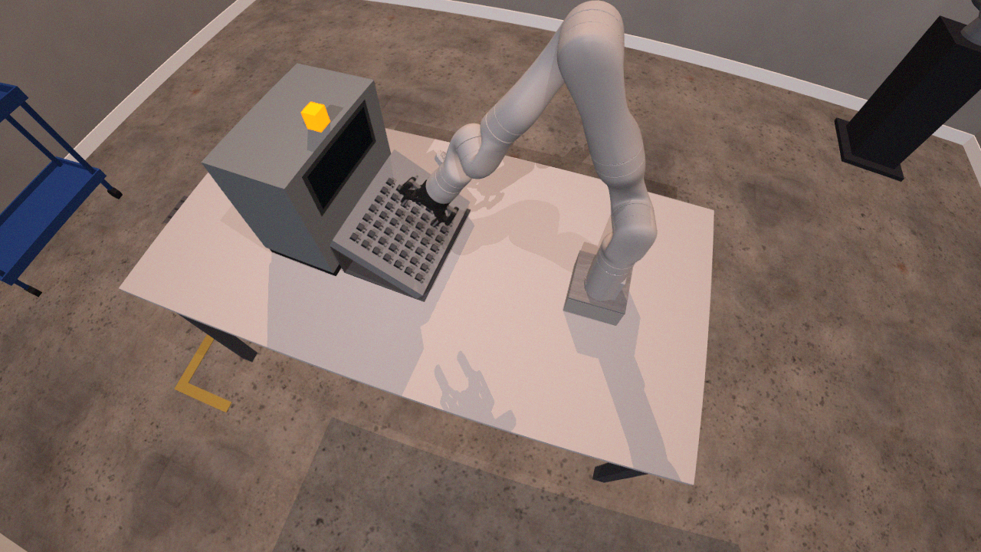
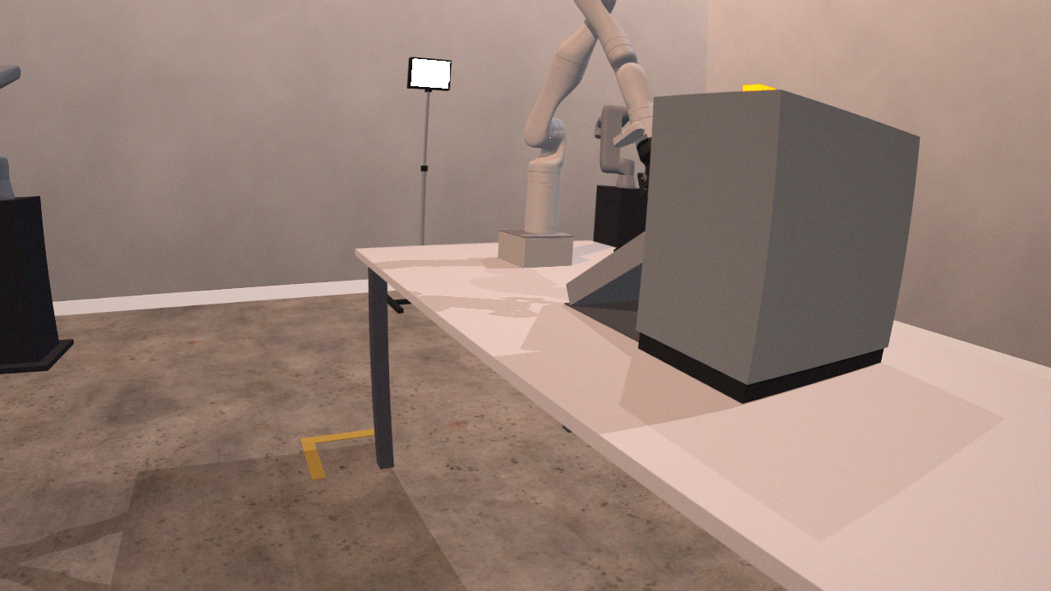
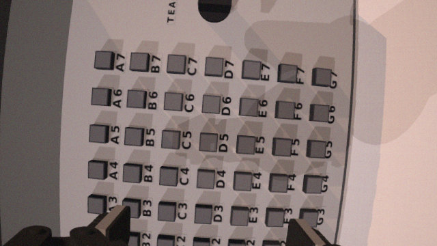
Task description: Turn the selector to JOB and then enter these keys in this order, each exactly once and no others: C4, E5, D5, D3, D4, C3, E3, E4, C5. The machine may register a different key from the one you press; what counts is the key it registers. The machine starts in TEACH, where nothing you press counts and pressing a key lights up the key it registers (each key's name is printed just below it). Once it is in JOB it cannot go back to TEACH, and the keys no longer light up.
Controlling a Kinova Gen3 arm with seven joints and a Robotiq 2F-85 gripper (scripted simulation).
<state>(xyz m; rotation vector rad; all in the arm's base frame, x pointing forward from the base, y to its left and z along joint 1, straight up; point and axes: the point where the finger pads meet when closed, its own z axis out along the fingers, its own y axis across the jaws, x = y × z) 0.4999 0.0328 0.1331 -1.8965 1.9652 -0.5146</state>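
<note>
Right now the key D5 is 6 cm ahead of my hand, 4 cm to the right of it and 11 cm below it. The rest, counted from my hand: key: 9 cm ahead, 9 cm below; then key D3: 7 cm ahead, 3 cm to the left, 11 cm below; then key E3: 4 cm ahead, 3 cm to the left, 12 cm below.
</note>
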